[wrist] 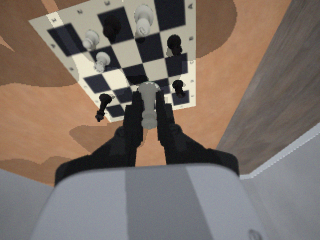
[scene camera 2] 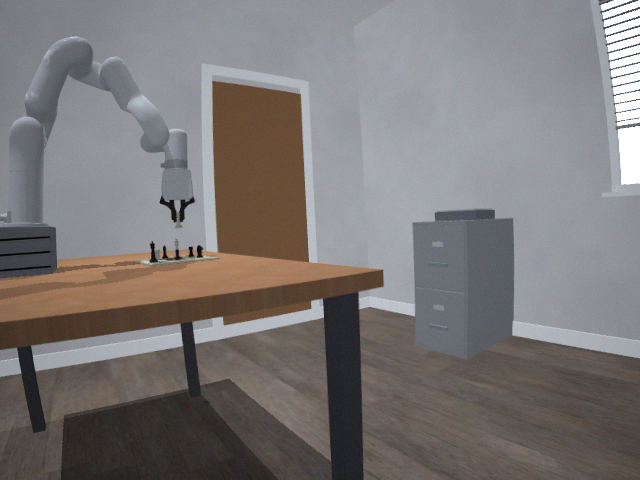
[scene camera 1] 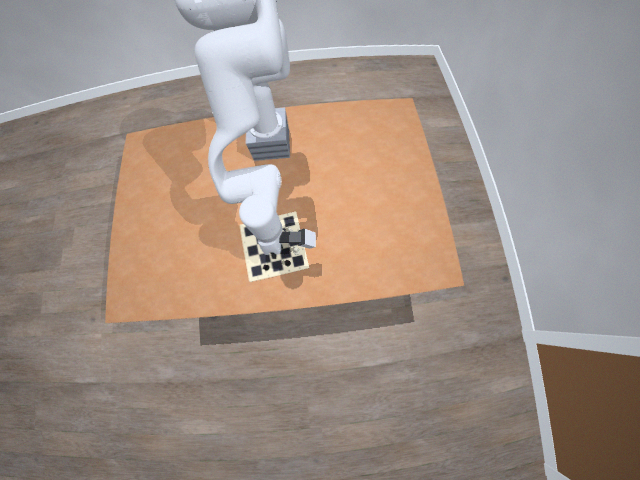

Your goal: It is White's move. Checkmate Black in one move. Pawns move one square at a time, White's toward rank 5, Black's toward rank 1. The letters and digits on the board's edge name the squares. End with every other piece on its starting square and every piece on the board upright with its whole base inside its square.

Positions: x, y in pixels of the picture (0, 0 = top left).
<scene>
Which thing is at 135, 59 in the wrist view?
A small chessboard.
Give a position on a small chessboard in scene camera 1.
255, 259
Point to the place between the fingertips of my gripper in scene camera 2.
178, 222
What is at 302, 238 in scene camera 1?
My gripper.
</scene>
